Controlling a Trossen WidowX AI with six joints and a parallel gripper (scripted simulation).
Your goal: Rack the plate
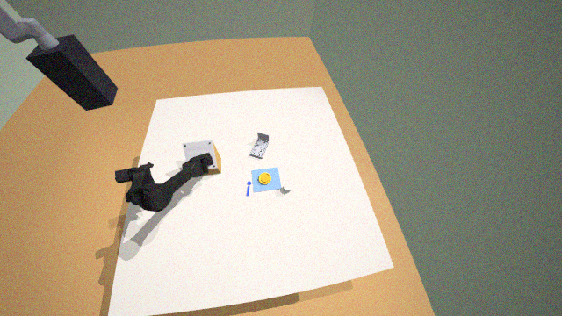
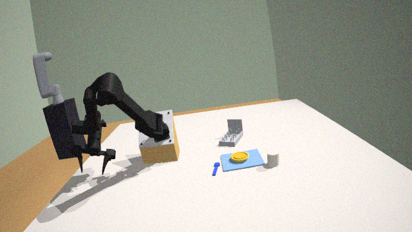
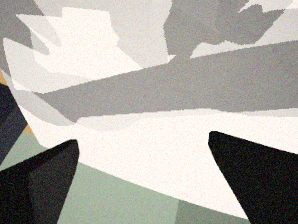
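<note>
Now: gripper tip 57 cm short of the yellow plate, 3 cm to the right of it and 4 cm above it. Also, from my gripper tip: blue spoon (47 cm ahead, 1 cm to the left, 6 cm below); grey dish rack (58 cm ahead, 23 cm to the left, 4 cm below).
</note>
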